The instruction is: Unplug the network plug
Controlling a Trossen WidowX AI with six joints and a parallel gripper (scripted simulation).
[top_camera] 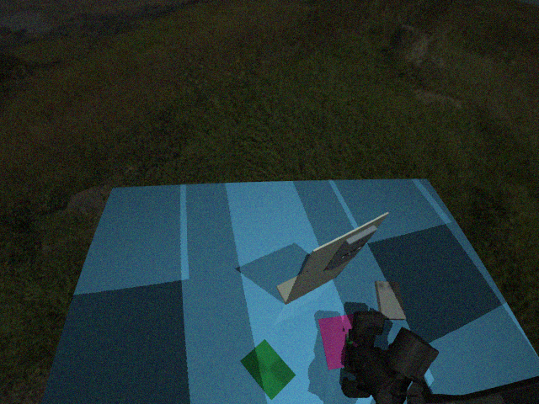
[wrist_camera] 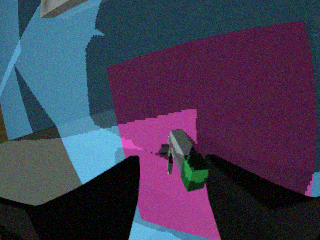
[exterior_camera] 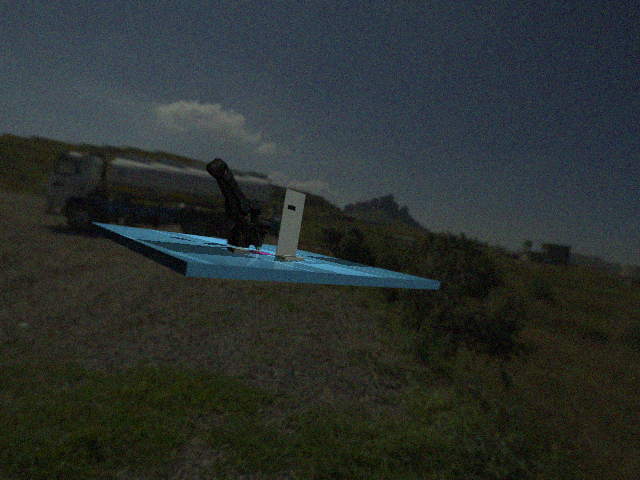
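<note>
My gripper tip is now right at the network plug. From my gripper tip the other things lie so: upright panel: 150 mm ahead, 40 mm to the left, 120 mm above; magenta square: 10 mm behind, 20 mm below.
</note>
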